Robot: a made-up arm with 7 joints. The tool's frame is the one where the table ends. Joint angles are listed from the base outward.
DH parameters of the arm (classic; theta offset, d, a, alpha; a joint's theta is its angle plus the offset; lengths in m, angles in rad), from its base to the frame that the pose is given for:
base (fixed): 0 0.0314 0.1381 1.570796
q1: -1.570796 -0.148 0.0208 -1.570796
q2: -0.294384 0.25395 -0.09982 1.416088
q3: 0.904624 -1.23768 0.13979 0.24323
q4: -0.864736 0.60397 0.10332 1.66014
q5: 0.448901 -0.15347 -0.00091 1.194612
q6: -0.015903 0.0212 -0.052 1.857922
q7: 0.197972 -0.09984 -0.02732 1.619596
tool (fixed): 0.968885 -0.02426 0 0
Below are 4 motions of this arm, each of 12 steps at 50 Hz.
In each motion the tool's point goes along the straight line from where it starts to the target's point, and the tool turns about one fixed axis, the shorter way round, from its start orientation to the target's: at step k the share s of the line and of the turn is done. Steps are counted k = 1, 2, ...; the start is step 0. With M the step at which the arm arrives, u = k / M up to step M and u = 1 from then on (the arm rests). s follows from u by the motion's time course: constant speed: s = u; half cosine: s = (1 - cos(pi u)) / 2; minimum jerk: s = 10 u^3 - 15 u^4 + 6 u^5.
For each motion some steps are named. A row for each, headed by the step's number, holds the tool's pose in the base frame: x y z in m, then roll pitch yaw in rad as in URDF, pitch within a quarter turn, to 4 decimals.
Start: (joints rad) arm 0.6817 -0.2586 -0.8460 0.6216 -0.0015 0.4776 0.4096
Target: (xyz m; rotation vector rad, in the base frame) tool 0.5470 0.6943 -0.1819 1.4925 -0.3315 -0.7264
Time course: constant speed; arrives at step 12
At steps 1, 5, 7, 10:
1: 0.5152 0.6949 -0.2333 1.3497 0.3380 -0.7596
5: 0.5267 0.6947 -0.2146 1.3997 0.3006 -0.7324
7: 0.5325 0.6946 -0.2053 1.4241 0.2813 -0.7197
10: 0.5412 0.6944 -0.1912 1.4599 0.2520 -0.7016

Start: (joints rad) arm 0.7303 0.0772 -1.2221 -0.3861 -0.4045 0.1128 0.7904
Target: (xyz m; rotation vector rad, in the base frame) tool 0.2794 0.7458 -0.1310 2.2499 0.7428 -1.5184
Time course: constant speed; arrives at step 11
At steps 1, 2, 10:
1: 0.2490 0.7402 -0.1364 -3.0595 1.2118 0.6392
2: 0.2521 0.7408 -0.1358 -3.0624 1.2087 0.6426
10: 0.2764 0.7452 -0.1315 -3.0858 1.1835 0.6698

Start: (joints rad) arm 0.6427 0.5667 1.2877 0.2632 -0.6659 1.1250 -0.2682
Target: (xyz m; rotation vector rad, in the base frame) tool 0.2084 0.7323 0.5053 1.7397 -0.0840 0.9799
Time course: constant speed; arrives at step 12
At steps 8, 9, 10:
8: 0.1944 0.7334 0.5117 1.6907 -0.6791 0.4305
9: 0.1979 0.7332 0.5101 1.6854 -0.6838 0.4578
10: 0.2014 0.7329 0.5085 1.6799 -0.6884 0.4852

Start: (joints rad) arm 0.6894 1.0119 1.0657 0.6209 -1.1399 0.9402 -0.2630
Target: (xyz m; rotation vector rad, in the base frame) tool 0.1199 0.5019 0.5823 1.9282 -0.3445 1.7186
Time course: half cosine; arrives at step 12
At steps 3, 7, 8, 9, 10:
3: 0.0725 0.5111 0.5884 1.9010 -1.3343 0.6038
7: 0.0993 0.5059 0.5849 1.8472 -1.3422 0.6979
8: 0.1060 0.5046 0.5841 1.8329 -1.3440 0.7222
9: 0.1118 0.5035 0.5833 1.8205 -1.3454 0.7433
10: 0.1162 0.5026 0.5828 1.8108 -1.3465 0.7596

